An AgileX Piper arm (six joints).
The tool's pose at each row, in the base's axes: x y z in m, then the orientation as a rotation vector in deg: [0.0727 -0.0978 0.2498 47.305 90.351 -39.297]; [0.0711 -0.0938 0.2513 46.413 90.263 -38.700]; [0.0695 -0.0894 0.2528 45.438 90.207 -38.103]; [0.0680 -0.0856 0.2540 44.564 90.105 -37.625]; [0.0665 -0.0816 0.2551 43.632 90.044 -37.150]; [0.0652 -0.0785 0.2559 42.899 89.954 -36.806]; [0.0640 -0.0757 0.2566 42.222 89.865 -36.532]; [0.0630 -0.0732 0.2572 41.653 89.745 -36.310]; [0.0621 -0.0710 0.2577 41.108 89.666 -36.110]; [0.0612 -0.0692 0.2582 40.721 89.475 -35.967]
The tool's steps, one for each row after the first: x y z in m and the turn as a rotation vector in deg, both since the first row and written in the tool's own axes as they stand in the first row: [-0.0008 0.0010 -0.0044 -0.911 -0.367 -0.071]; [-0.0016 0.0023 -0.0091 -1.875 -0.738 -0.201]; [-0.0021 0.0033 -0.0132 -2.698 -1.121 -0.329]; [-0.0025 0.0044 -0.0174 -3.557 -1.490 -0.508]; [-0.0028 0.0051 -0.0208 -4.211 -1.819 -0.649]; [-0.0030 0.0058 -0.0238 -4.787 -2.134 -0.802]; [-0.0032 0.0064 -0.0265 -5.262 -2.437 -0.916]; [-0.0033 0.0070 -0.0289 -5.712 -2.698 -1.049]; [-0.0035 0.0073 -0.0309 -6.024 -2.997 -1.083]
